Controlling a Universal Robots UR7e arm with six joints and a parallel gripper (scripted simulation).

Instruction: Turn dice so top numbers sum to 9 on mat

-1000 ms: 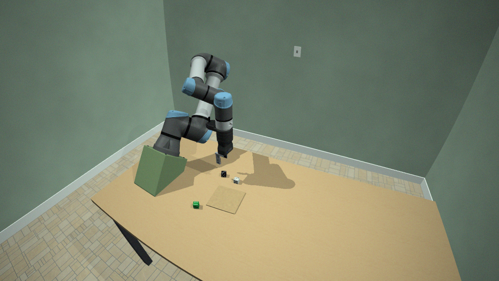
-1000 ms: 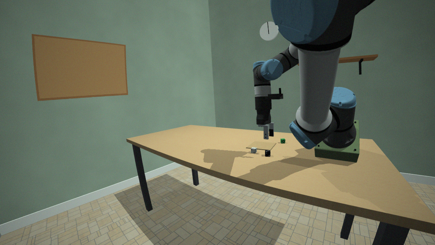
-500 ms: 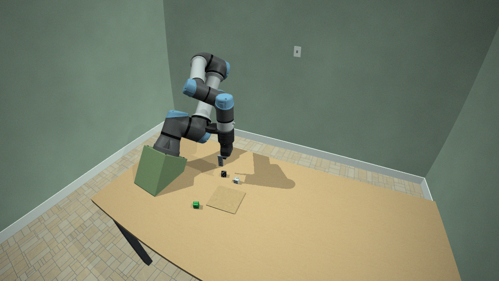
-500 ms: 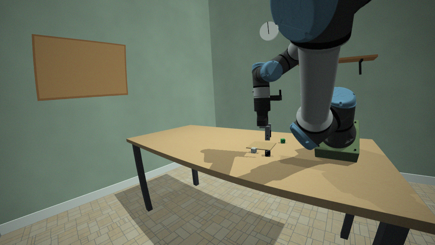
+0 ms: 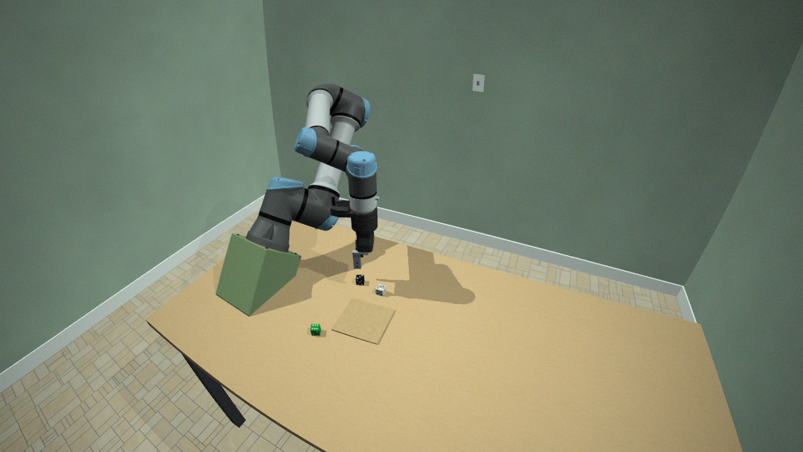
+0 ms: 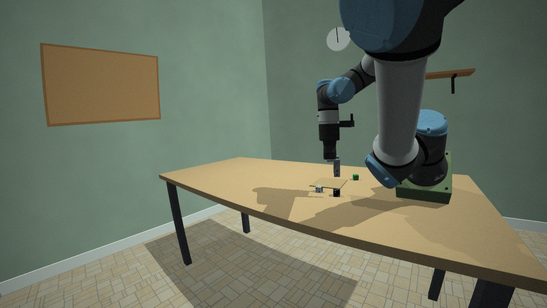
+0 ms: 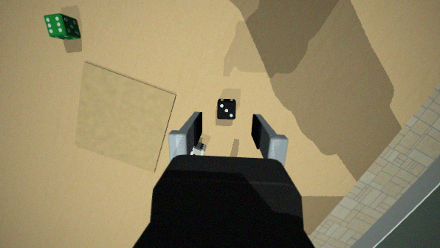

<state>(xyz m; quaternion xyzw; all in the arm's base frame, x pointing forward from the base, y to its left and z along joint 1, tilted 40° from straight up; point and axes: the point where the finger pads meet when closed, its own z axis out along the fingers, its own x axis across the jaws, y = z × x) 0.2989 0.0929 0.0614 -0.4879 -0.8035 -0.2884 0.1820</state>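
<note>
Now: hand 90 mm above the black die. Also, from my hand: white die 90 mm below, 80 mm ahead, 10 mm to the right; then green die 240 mm to the right, 90 mm below, 10 mm ahead; then tan mat 130 mm to the right, 100 mm below, 100 mm ahead.
</note>
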